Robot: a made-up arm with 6 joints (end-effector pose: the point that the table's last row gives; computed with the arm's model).
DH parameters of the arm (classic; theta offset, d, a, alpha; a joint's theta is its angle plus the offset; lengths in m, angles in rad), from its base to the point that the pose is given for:
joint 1: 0 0.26 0 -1.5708
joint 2: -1.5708 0 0.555 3.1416
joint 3: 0 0 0 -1.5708
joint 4: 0 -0.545 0 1.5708
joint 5: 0 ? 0 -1.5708
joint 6: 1.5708 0 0 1.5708
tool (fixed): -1.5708 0 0 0
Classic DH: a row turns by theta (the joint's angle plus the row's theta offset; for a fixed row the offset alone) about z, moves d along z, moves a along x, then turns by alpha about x.
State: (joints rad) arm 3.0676 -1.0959 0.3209 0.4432 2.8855 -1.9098
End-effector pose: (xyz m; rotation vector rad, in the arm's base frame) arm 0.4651 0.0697 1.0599 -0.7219 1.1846 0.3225
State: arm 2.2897 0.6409 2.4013 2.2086 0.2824 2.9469
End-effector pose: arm -0.1427 0.0590 1.2227 -1.8340 -0.1136 -2.1955
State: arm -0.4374 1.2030 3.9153 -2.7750 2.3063 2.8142
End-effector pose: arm 0.0812 0.0805 0.7239 0.5166 -0.5685 -0.5677
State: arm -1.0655 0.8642 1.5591 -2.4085 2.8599 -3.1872
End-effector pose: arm 0.5056 -0.7374 0.9102 1.3687 1.8589 -1.5187
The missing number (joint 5, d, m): 0.115
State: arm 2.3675 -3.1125 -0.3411 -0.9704 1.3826 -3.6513
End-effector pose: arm 0.3957 -0.2960 -0.0091 1.4155 0.6323 -0.0735
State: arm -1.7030 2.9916 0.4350 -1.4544 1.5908 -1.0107
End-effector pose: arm 0.0440 0.4325 -0.4945 -0.1314 0.0490 3.0862
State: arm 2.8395 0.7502 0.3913 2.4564 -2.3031 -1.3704
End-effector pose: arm -0.8993 0.1870 0.5427 0.3836 -0.8239 0.5698
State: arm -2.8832 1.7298 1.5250 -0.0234 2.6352 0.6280
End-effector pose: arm -1.0746 -0.1651 0.0587 2.4280 0.0256 0.9981
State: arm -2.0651 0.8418 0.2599 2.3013 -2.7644 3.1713
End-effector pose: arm -0.3672 -0.8430 0.4017 2.0617 1.0699 1.6591
